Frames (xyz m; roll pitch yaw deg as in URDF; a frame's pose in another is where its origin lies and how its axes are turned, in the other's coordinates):
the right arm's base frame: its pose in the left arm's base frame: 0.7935 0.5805 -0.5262 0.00 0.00 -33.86
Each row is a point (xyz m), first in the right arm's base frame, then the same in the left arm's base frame.
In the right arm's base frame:
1: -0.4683 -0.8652 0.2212
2: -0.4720 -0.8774 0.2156
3: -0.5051 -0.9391 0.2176
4: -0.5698 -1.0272 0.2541
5: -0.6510 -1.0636 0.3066
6: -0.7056 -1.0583 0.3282
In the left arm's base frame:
1: -0.0774 0.1230 -0.3050
2: -0.0873 0.1149 -0.3106
3: -0.1492 0.0821 -0.3086
4: -0.2520 0.0450 -0.2721
5: -0.3397 0.0600 -0.2196
6: -0.3821 0.0948 -0.1980

